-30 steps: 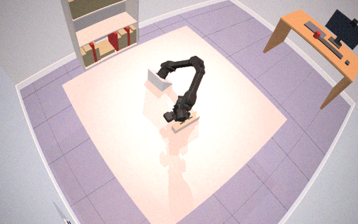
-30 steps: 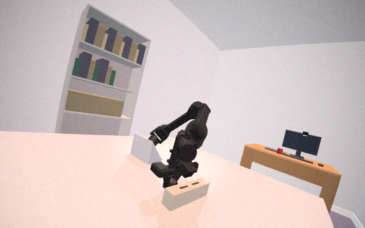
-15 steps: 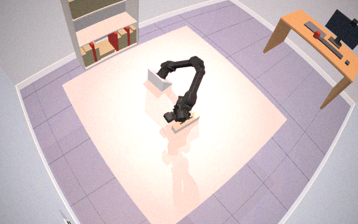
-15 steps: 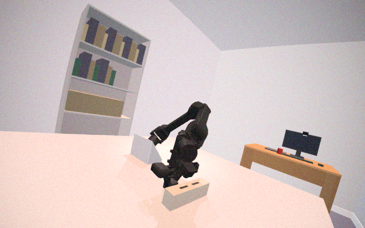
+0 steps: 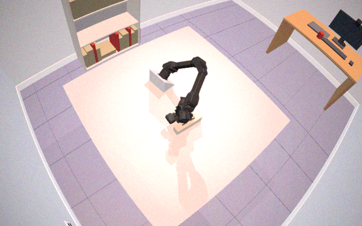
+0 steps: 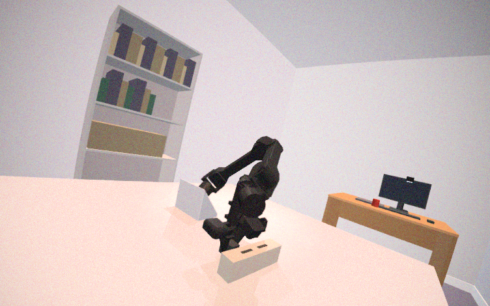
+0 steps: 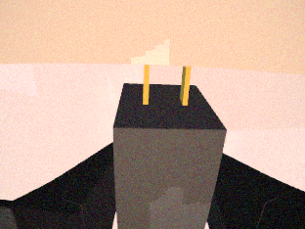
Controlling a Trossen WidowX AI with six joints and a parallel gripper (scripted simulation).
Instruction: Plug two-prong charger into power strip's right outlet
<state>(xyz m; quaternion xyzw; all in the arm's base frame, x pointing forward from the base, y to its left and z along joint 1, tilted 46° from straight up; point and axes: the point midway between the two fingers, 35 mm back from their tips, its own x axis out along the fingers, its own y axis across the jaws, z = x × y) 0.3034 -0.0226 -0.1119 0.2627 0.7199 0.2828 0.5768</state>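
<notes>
The two-prong charger is 2 cm ahead of my gripper tip and 1 cm above it.
</notes>
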